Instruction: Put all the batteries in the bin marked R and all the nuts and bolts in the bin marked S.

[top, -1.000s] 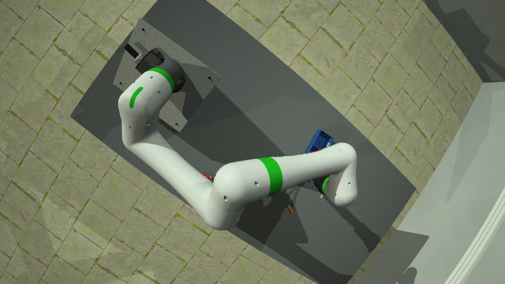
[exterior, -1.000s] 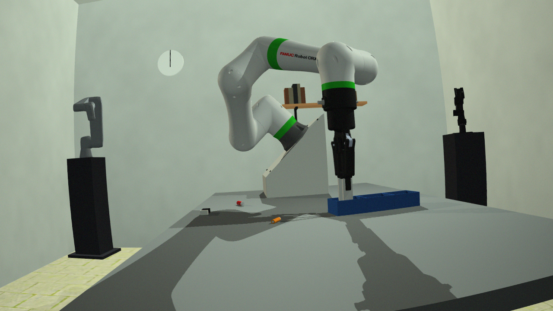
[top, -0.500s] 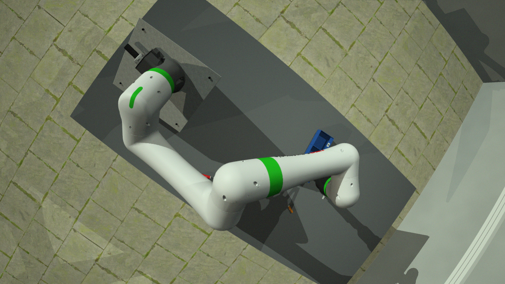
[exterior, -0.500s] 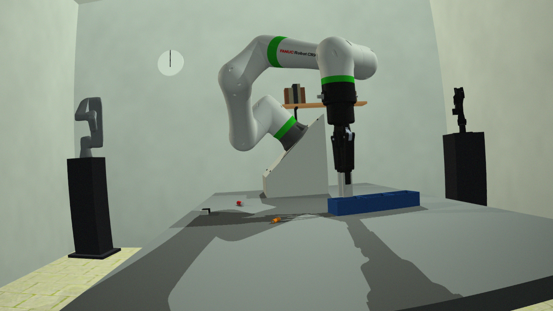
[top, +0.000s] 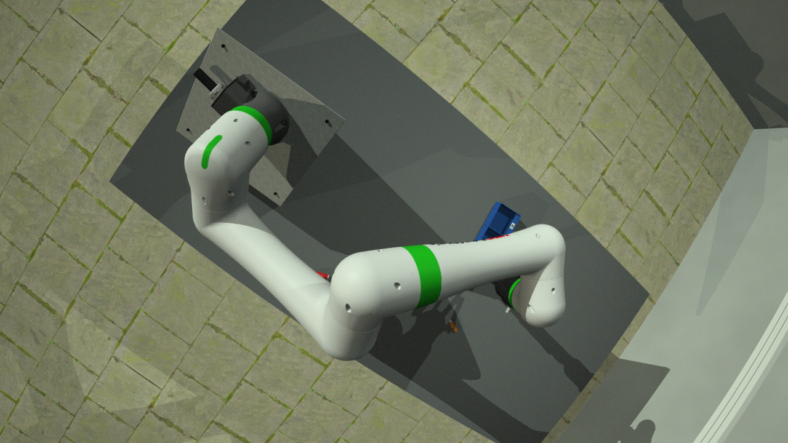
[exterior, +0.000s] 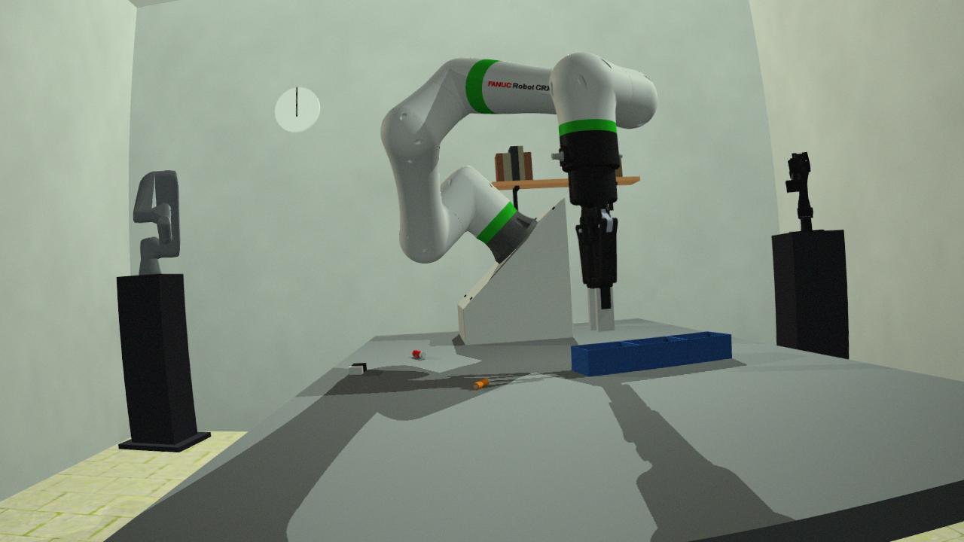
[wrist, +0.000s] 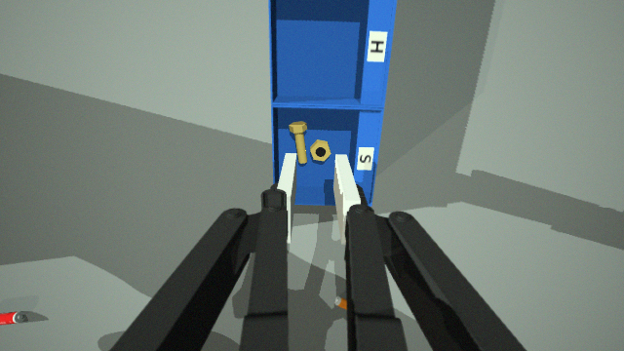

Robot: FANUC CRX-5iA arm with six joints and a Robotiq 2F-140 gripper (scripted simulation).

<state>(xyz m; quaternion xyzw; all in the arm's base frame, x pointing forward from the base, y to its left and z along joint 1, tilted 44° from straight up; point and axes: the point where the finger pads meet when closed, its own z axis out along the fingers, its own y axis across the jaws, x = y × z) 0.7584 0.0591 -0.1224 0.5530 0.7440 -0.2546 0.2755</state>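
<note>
Now: hand 100 mm short of the orange battery, 180 mm to the left of it and 90 mm above it. From my hand the other things lie so: yellow bolt (20 mm behind, 10 mm to the left, 80 mm below); blue three-compartment bin (10 mm behind, 80 mm to the left, 80 mm below); brass nut (10 mm ahead, 80 mm below).
</note>
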